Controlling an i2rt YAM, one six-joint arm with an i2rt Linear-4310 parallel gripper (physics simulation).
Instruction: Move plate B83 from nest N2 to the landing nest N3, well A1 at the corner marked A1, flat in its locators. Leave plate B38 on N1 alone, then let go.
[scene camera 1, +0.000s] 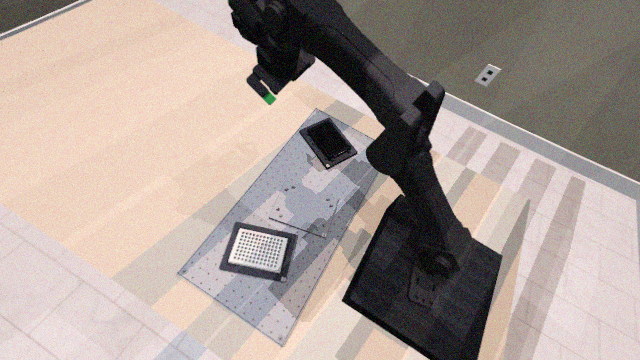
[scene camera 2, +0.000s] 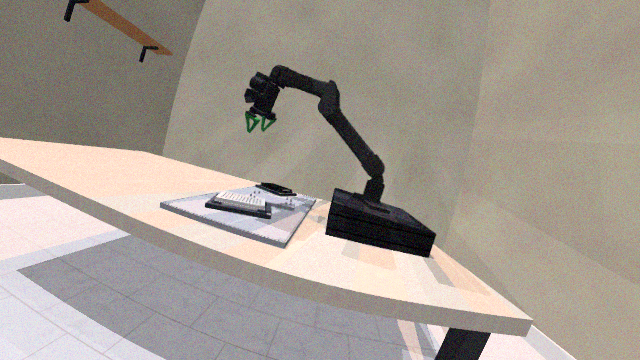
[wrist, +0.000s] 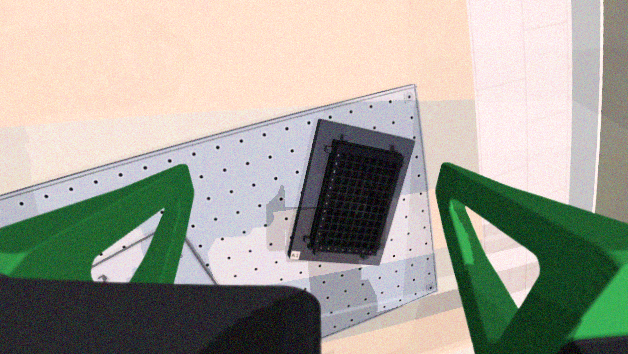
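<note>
A black well plate (scene camera 1: 329, 139) (scene camera 2: 278, 188) (wrist: 357, 200) sits in a dark nest (wrist: 311, 200) at the board's far end; an A1 tag (wrist: 295, 255) marks that nest's lower-left corner in the wrist view. A white well plate (scene camera 1: 258, 250) (scene camera 2: 241, 199) sits in another dark nest (scene camera 1: 290, 250) at the near end. Between them is an empty transparent nest (scene camera 1: 297, 227) with small locators, partly visible in the wrist view (wrist: 201, 261). I cannot read plate or nest numbers. My gripper (scene camera 2: 257, 131) (wrist: 314, 177) is open and empty, high above the board, with the black plate between its fingers in the wrist view.
The perforated board (scene camera 1: 225, 290) (scene camera 2: 250, 227) (wrist: 235, 175) lies on the wooden table (scene camera 1: 125, 125) (scene camera 2: 310, 270). The arm's black base (scene camera 1: 380, 280) (scene camera 2: 380, 230) stands beside it. A wall shelf (scene camera 2: 122, 25) is at the upper left in scene camera 2.
</note>
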